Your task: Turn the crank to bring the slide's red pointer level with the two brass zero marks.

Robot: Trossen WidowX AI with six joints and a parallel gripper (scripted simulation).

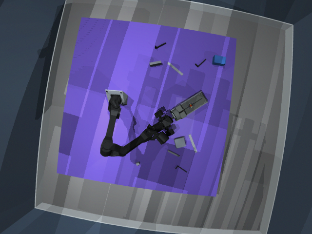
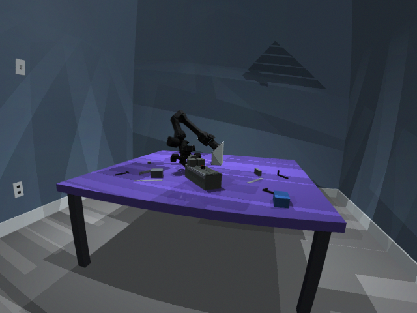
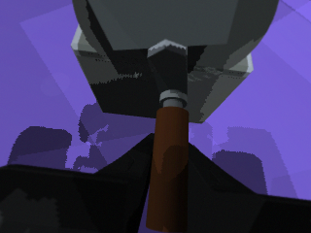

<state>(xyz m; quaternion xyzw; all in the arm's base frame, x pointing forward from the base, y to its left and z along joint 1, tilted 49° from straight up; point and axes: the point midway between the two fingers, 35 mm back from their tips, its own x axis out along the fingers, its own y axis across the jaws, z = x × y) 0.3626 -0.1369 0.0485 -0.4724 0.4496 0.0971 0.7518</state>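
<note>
Now: gripper tip 30 mm below the brown crank handle, 10 mm to the left of it and 10 mm past it. Also, from my gripper tip: dark L-shaped key 370 mm to the right, 100 mm ahead, 30 mm below; red pointer 130 mm ahead, 100 mm to the left, 50 mm above; grey block 170 mm to the right, 80 mm ahead, 20 mm below.
</note>
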